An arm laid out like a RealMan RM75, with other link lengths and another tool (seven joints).
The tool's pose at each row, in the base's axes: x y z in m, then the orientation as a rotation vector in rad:
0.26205, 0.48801, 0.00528, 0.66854, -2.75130, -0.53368
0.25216, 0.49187, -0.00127, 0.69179, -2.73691, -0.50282
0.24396, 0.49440, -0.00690, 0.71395, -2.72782, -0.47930
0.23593, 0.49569, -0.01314, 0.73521, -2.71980, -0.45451
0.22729, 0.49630, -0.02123, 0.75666, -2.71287, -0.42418
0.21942, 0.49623, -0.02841, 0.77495, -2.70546, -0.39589
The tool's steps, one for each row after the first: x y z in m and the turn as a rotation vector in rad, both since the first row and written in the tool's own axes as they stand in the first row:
0.00559, 0.00436, 0.01027, 0.01753, 0.02114, -0.01240
0.01051, 0.00734, 0.01876, 0.03230, 0.03486, -0.02507
0.01579, 0.00898, 0.02740, 0.04821, 0.04776, -0.03708
0.02162, 0.00954, 0.03770, 0.06812, 0.06094, -0.04868
0.02727, 0.00961, 0.04673, 0.08631, 0.07394, -0.05843

